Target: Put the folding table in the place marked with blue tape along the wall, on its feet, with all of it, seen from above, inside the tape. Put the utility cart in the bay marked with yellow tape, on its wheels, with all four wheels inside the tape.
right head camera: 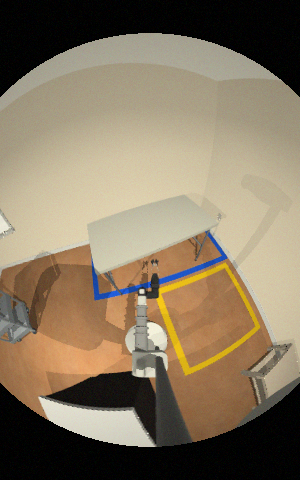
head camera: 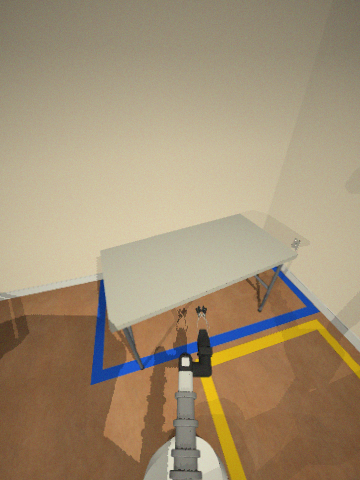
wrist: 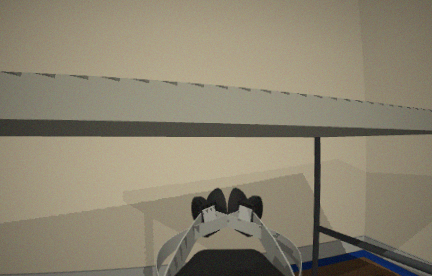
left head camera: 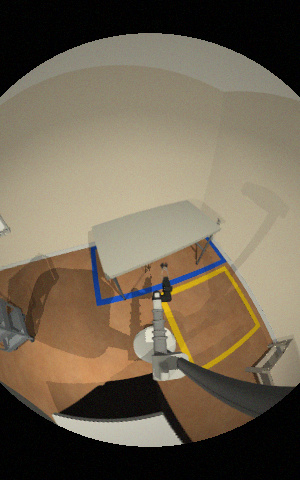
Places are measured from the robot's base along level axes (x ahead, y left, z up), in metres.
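Pixels of known places: gripper, fingertip midpoint: (right head camera: 154,258) (head camera: 201,306) (wrist: 226,203) (left head camera: 163,262).
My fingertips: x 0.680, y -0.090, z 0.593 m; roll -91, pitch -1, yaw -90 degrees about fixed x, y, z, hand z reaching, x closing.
Note:
Ahead of a thing's pixels: the offset from my fingertips to its top centre. "pt": to the spot under its first point.
The folding table @[pt dx +0.169, dy +0.028, dz +0.117 m] (head camera: 195,270) (left head camera: 155,235) (right head camera: 150,230) stands on its feet by the wall at the blue tape (head camera: 98,330) (left head camera: 95,275) (right head camera: 95,282). Its front left foot is on the front tape; its front right foot is inside. The table's edge (wrist: 200,107) crosses the wrist view. My gripper (head camera: 201,311) (left head camera: 164,266) (right head camera: 154,262) (wrist: 226,203) is shut and empty, in front of the table's long edge and below that edge in the wrist view. The grey utility cart (left head camera: 12,327) (right head camera: 15,317) stands at the far left, partly cut off, outside the yellow tape (head camera: 220,425) (left head camera: 244,299) (right head camera: 173,335).
A dark cabinet with a white top (left head camera: 115,430) (right head camera: 95,422) stands close by my base. A grey frame-like piece @[pt dx -1.369, dy -1.352, dz -0.471 m] (right head camera: 267,362) is by the right wall. The walls meet in a corner beyond the table's right end. The yellow bay lies right of my arm.

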